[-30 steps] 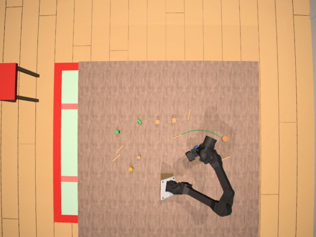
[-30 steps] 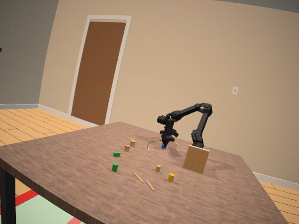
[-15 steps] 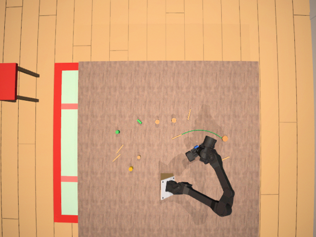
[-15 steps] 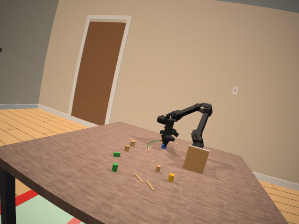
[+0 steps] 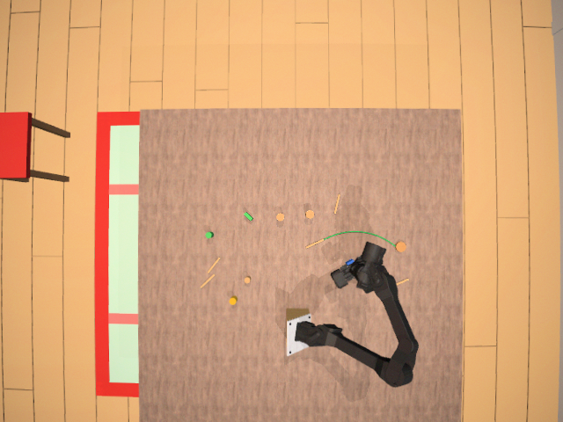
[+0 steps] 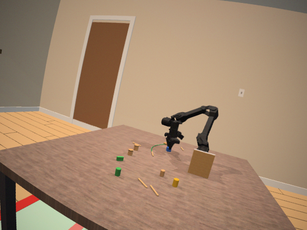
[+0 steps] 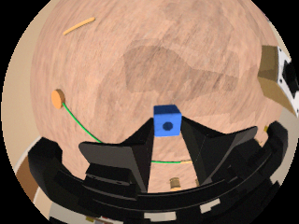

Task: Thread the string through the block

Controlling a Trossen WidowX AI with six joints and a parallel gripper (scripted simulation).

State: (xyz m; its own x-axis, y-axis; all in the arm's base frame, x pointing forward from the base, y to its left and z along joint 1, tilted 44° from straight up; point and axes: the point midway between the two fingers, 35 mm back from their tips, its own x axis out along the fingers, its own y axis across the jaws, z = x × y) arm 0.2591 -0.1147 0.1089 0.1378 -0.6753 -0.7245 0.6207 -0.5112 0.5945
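Now: the thin wooden stick 60 mm ahead of my gripper tip, 140 mm to the left of it and 20 mm below it. Round my gripper tip: yellow peg (210 mm behind, 430 mm to the left, 10 mm below); then round wooden button (100 mm ahead, 190 mm to the right, 20 mm below); then blue block (right at my gripper tip).
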